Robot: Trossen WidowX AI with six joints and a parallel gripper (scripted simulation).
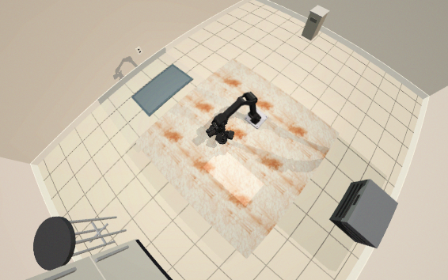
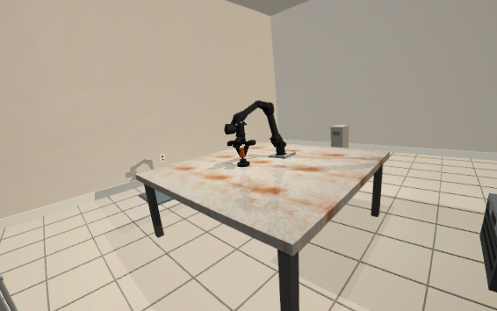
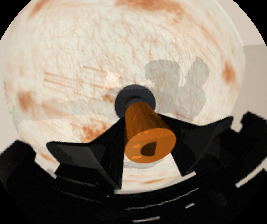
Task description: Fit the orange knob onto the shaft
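Right now the orange knob is 20 mm above my gripper tip. The rest, counted from my gripper tip: dark round pedestal (40 mm below).
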